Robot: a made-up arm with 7 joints.
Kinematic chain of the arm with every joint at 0, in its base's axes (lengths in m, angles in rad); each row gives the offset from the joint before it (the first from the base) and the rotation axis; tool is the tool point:
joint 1: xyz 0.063 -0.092 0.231 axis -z
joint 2: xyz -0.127 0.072 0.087 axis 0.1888 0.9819 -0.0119
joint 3: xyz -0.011 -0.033 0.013 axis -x
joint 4: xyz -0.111 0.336 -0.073 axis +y
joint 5: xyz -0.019 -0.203 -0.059 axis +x
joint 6: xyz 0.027 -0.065 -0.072 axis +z
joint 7: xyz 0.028 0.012 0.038 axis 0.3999 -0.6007 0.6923
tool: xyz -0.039 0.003 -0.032
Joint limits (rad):
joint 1: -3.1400..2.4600
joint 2: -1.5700..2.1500
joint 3: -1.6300..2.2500
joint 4: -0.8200..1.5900
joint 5: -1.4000..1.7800
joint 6: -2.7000..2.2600
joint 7: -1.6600..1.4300
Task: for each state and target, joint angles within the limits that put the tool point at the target. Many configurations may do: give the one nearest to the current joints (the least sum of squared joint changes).
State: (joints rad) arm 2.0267 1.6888 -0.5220 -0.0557 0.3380 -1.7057 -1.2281
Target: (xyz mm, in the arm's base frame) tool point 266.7 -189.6 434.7
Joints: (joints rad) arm 2.3142 2.0703 -0.9361 0.1455 0.1788 -1.6321 -1.1767
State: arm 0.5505 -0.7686 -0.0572 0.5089 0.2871 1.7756 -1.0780
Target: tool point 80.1 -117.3 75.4
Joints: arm 0.5691 -1.3767 0.3760 0.4816 0.7850 1.9057 -0.9696
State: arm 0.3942 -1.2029 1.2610 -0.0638 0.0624 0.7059 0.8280
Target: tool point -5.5 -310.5 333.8
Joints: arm -0.2489 -1.5700 1.8330 -0.5146 0.4255 0.6324 0.9458
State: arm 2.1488 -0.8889 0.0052 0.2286 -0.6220 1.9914 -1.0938
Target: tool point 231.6 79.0 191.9
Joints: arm 2.0287 -0.4906 -0.0949 0.2990 -0.8623 2.0265 -1.1372
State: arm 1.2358 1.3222 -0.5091 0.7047 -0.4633 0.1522 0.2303
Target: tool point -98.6 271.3 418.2
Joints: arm 0.7513 0.9513 -0.1432 0.7884 0.0857 0.1546 0.4023
